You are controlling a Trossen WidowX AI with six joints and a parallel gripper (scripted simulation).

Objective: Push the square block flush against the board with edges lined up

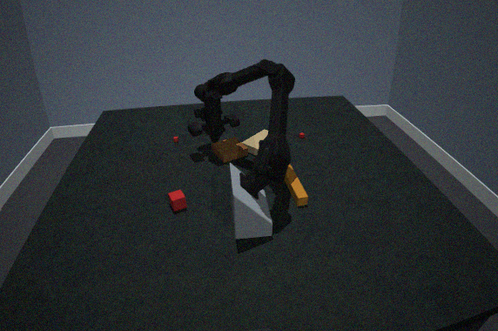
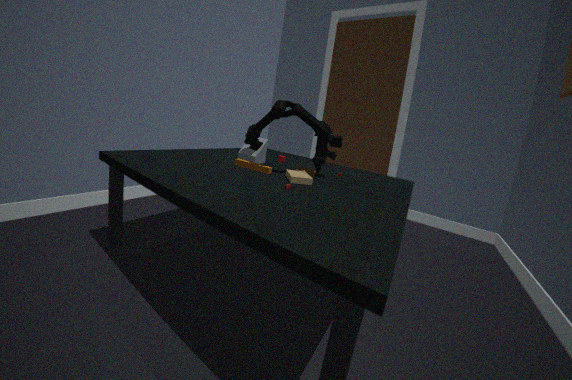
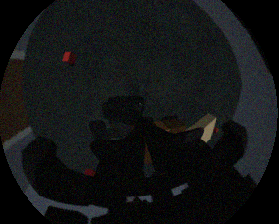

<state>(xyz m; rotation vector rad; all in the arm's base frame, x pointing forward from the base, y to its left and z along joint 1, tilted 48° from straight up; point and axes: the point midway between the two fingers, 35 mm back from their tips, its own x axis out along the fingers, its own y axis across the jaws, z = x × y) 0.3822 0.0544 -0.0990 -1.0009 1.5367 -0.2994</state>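
Now: the brown block 6 cm to the right of my gripper tip and 4 cm behind it. Also, from my gripper tip: red cube 34 cm behind, 10 cm to the left, 1 cm above; orange board 25 cm to the right, 25 cm behind; tan flat block 19 cm to the right.
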